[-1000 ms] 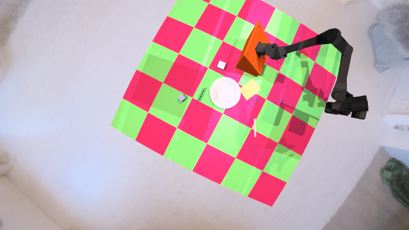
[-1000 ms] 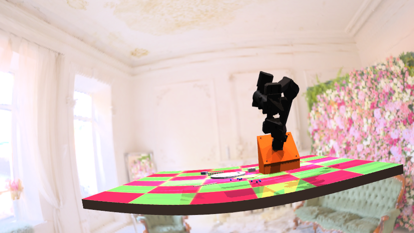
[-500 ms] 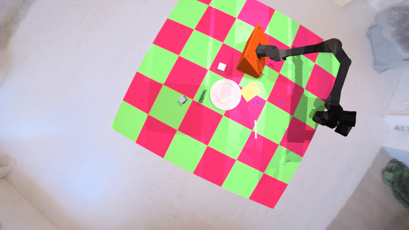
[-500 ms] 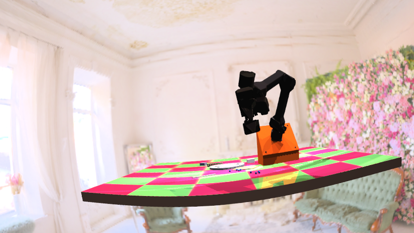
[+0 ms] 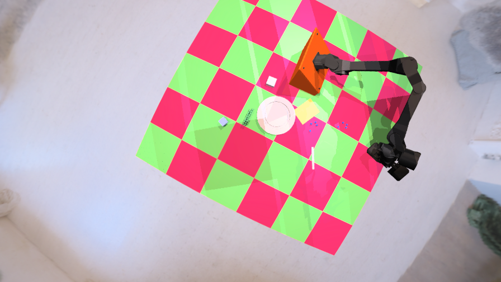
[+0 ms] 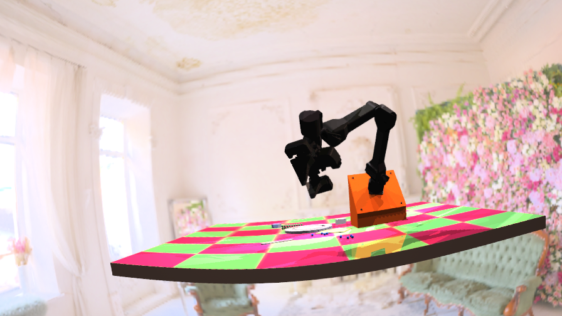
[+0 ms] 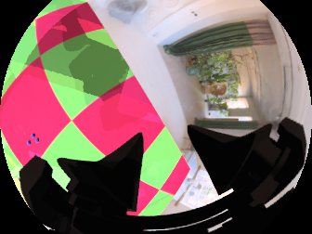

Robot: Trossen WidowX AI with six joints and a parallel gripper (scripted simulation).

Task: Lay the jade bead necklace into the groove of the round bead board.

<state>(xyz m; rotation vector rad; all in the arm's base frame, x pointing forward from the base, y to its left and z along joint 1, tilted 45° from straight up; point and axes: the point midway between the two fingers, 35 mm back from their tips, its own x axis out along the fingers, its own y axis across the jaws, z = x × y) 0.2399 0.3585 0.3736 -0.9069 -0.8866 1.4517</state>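
Right now my gripper tip is 56 cm to the left of the round bead board, 16 cm above it and 6 cm short of it. Round my gripper tip: white cube 68 cm to the right, 16 cm below, 8 cm behind; then thin white stick 28 cm to the right, 17 cm below, 14 cm ahead; then yellow patch 44 cm to the right, 17 cm below, 5 cm behind.
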